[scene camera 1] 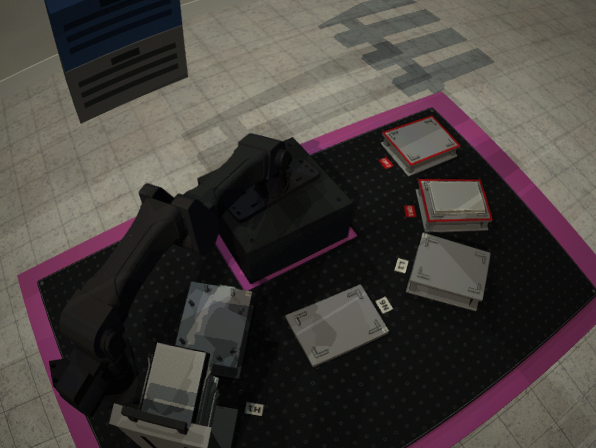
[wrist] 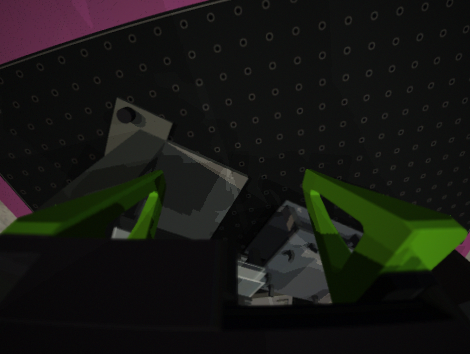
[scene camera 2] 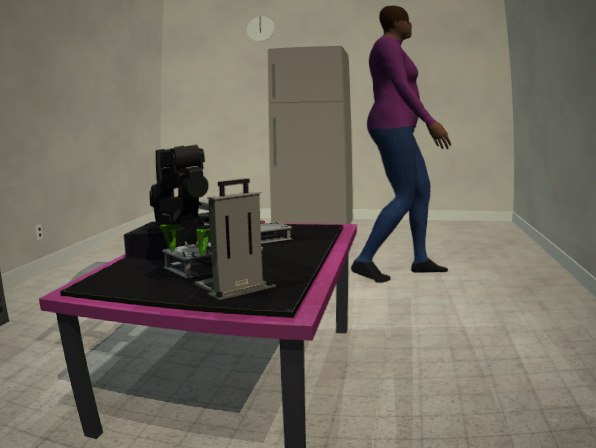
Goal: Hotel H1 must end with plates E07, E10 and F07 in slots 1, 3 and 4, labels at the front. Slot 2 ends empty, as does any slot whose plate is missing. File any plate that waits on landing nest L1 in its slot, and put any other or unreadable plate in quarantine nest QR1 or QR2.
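Seen in the pictures: gripper, between the fingertips: (scene camera 1: 127, 394) (wrist: 234, 177) (scene camera 2: 187, 253); arm's base, origin of its link: (scene camera 1: 271, 189).
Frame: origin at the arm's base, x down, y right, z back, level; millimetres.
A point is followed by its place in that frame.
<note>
Hotel H1 (scene camera 1: 161, 434) @[x -164, y 458, z -364 mm] (scene camera 2: 237, 245) @[x -32, y 468, z -356 mm] stands upright with a handle on top. Its slots face away in scene camera 2; slot contents and labels cannot be read. My gripper (scene camera 2: 186, 240) (wrist: 234, 177) @[x -12, y 474, z -217 mm] is open, with its green fingers wide apart and nothing between the tips. It is low beside the hotel, over the side with a grey-blue stand (scene camera 1: 216, 320) @[x 33, y 248, z -163 mm] (scene camera 2: 189, 260) @[x 39, y 349, z -187 mm] (wrist: 300, 265) @[x 33, y 291, z -185 mm]. Landing nest L1 (scene camera 1: 450, 267) @[x 43, y -188, z -348 mm] shows a bare top with corner brackets. A pale plate (scene camera 1: 457, 196) @[x 38, y -337, z -232 mm] lies on quarantine nest QR1 (scene camera 1: 425, 220) @[x 87, y -260, z -212 mm]. Quarantine nest QR2 (scene camera 1: 422, 140) @[x 53, y -410, z -53 mm] has a bare top.
Nest N6 (scene camera 1: 336, 325) @[x 81, y 62, z -286 mm] stands between the hotel and L1, with no plate on it. The arm's black base (scene camera 1: 287, 215) @[x -6, y 17, z -75 mm] is behind the stand. The black mat (scene camera 1: 345, 400) @[x 93, y 146, z -419 mm] has a magenta table border (scene camera 1: 520, 175) @[x 106, y -605, z -269 mm]. A person (scene camera 2: 395, 90) walks beyond the table.
</note>
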